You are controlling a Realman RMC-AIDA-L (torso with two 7-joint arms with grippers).
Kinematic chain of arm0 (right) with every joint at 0, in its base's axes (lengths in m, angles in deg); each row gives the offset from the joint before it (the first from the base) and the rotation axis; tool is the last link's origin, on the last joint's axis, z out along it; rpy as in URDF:
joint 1: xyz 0 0 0.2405 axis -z
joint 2: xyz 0 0 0 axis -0.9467 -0.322 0
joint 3: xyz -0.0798 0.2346 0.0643 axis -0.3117 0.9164 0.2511
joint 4: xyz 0 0 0 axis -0.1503 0.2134 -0.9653
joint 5: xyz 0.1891 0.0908 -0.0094 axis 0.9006 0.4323 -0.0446
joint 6: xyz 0 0 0 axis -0.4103 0.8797 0.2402
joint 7: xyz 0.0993 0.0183 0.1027 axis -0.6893 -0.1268 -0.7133
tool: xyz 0 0 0 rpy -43.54 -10.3 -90.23
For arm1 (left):
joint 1: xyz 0 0 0.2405 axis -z
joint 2: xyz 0 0 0 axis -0.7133 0.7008 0
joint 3: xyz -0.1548 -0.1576 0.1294 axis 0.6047 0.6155 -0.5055
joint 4: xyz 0 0 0 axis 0.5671 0.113 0.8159
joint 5: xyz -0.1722 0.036 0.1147 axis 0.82 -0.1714 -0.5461
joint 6: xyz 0 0 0 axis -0.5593 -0.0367 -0.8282
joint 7: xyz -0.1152 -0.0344 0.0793 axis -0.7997 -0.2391 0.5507
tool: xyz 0 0 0 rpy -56.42 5.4 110.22
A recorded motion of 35 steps. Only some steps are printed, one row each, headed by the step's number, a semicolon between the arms.
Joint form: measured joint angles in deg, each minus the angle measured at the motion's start. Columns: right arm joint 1, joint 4, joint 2, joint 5, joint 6, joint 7, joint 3; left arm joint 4, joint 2, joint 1, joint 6, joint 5, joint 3, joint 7.
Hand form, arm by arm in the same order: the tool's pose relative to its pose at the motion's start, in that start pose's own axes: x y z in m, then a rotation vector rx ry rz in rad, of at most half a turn. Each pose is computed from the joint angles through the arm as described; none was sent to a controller.
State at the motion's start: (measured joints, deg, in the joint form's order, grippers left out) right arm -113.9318 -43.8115 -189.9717 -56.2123 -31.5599 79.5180 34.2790; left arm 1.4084 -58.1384 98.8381 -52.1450 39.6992 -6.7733 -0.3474
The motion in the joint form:
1: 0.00 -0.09 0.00 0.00 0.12 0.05 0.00; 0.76 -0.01 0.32 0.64 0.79 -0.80 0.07
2: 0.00 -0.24 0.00 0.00 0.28 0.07 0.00; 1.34 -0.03 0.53 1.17 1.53 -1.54 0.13
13: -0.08 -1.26 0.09 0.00 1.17 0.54 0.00; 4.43 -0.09 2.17 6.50 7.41 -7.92 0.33
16: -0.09 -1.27 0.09 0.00 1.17 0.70 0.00; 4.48 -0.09 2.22 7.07 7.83 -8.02 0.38
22: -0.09 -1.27 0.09 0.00 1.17 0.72 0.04; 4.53 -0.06 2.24 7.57 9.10 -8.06 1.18
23: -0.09 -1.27 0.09 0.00 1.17 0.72 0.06; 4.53 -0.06 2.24 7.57 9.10 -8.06 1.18
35: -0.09 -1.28 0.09 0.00 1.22 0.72 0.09; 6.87 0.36 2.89 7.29 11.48 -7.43 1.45
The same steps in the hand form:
1: 0.0000 -0.0002 0.0003 0.0004 -0.0007 0.0000; 0.0001 0.0021 0.0029 -0.0047 -0.0028 0.0035
2: 0.0001 -0.0005 0.0007 0.0009 -0.0011 0.0010; -0.0001 0.0039 0.0054 -0.0095 -0.0054 0.0064
13: 0.0007 -0.0024 0.0032 0.0037 -0.0022 0.0011; 0.0035 0.0198 0.0216 -0.0338 0.0074 0.0407
16: 0.0007 -0.0024 0.0032 0.0036 -0.0021 -0.0017; 0.0050 0.0206 0.0218 -0.0375 0.0171 0.0401
22: 0.0007 -0.0024 0.0031 0.0033 -0.0026 -0.0016; 0.0068 0.0231 0.0216 -0.0547 0.0297 0.0460
23: 0.0007 -0.0024 0.0031 0.0031 -0.0028 -0.0014; 0.0068 0.0231 0.0216 -0.0547 0.0297 0.0460
35: 0.0006 -0.0025 0.0031 0.0032 -0.0037 -0.0010; 0.0060 0.0217 0.0220 -0.0858 0.0200 0.0085

